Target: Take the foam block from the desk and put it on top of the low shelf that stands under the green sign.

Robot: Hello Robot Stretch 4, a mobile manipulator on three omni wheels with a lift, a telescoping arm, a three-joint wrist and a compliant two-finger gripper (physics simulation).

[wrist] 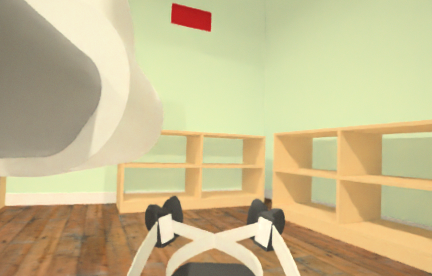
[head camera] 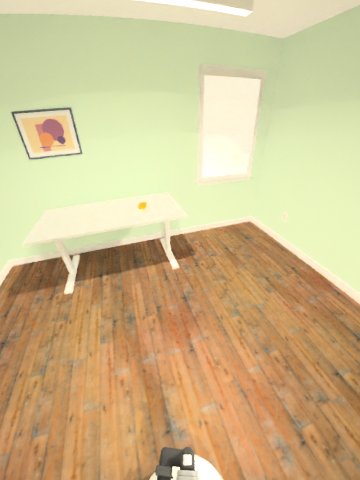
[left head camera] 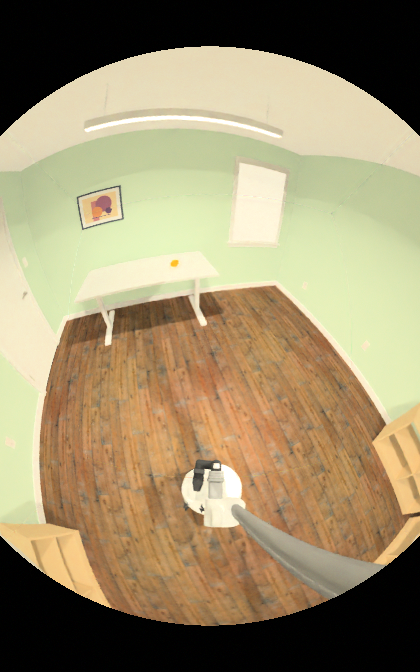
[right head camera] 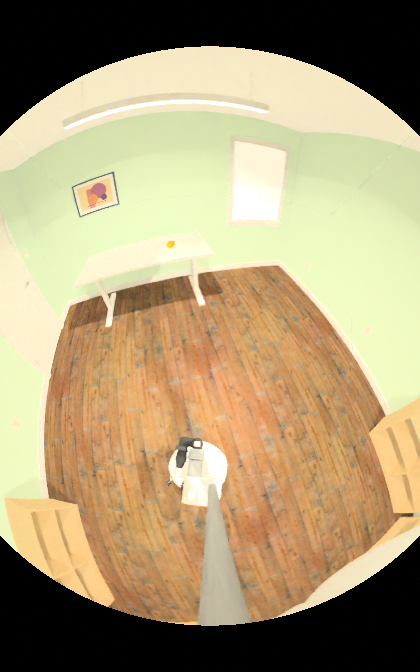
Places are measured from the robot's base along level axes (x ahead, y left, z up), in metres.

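Pixels of known places: gripper, between the fingertips: (wrist: 214,213).
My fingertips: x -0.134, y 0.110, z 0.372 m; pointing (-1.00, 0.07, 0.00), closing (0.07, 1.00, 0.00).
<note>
Behind a point stands the place of what it marks.
The orange-yellow foam block (head camera: 142,205) {x 1.980, y 0.503, z 0.736 m} (left head camera: 174,263) (right head camera: 170,244) sits on the white desk (head camera: 90,220) {x 1.716, y 0.997, z 0.692 m} (left head camera: 120,277) (right head camera: 115,260), right of its middle, by the far wall. My gripper (wrist: 214,213) {x -0.134, y 0.110, z 0.372 m} is open, with nothing between its fingertips, and is far from the desk. In the wrist view, a low wooden shelf (wrist: 357,155) {x -1.315, y 1.007, z 0.431 m} stands at the right. Another low shelf (wrist: 160,202) {x -1.921, y -0.161, z 0.037 m} stands under a red sign (wrist: 191,17) {x -2.397, y 0.000, z 1.722 m}. The green sign does not show in any view, so I cannot tell from these frames which shelf stands under it.
Low shelves also show at the lower left (left head camera: 50,534) (right head camera: 45,504) and at the right edge (left head camera: 402,428) (right head camera: 400,416) of both side head views. Wooden floor (head camera: 200,350) {x 0.819, y -0.103, z -0.028 m} lies between my base and the desk. A framed picture (head camera: 47,134) {x 2.127, y 1.440, z 1.482 m} and a window (head camera: 230,127) {x 2.864, y -0.555, z 1.452 m} are on the walls.
</note>
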